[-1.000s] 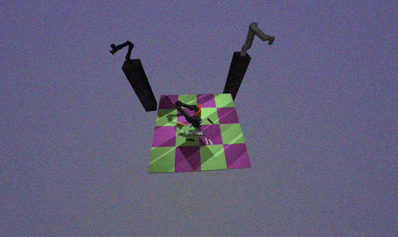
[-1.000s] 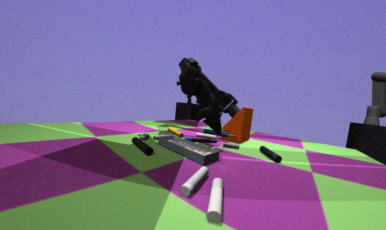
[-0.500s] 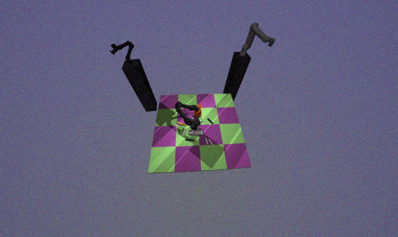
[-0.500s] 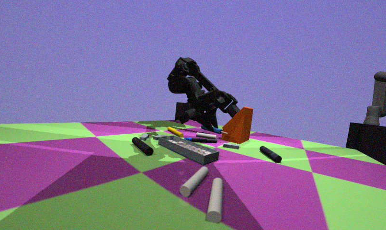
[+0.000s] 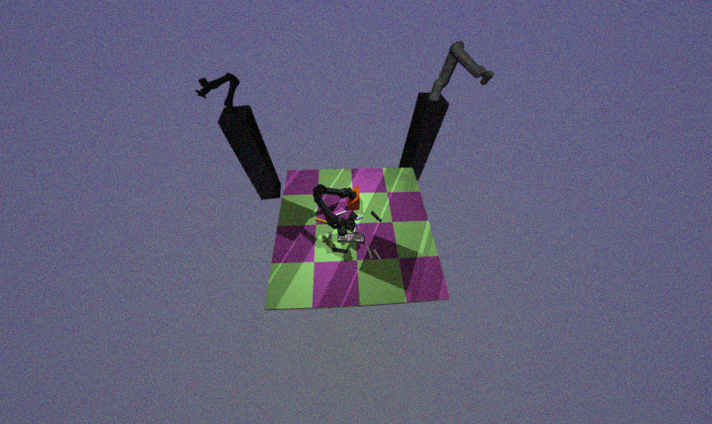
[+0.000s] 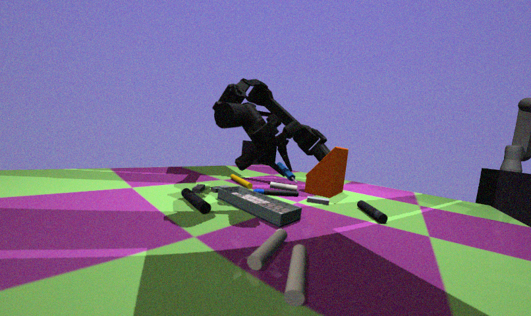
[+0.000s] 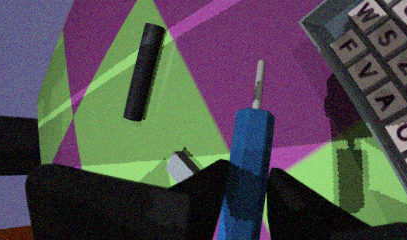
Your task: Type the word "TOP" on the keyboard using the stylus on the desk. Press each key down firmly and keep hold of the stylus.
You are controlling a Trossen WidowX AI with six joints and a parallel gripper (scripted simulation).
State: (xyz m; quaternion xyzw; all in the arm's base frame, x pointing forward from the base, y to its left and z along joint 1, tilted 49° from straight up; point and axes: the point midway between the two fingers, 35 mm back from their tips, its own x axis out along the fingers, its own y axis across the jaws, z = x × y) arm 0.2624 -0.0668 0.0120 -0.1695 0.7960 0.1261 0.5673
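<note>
Right now my gripper tip is 10 mm to the right of the blue stylus and 10 mm short of it. The rest, counted from my gripper tip: dark pen: 90 mm to the right, 80 mm below, 60 mm behind; then yellow pen: 230 mm to the right, 110 mm behind, 70 mm below; then grey block: 110 mm behind, 80 mm below, 60 mm to the left.
</note>
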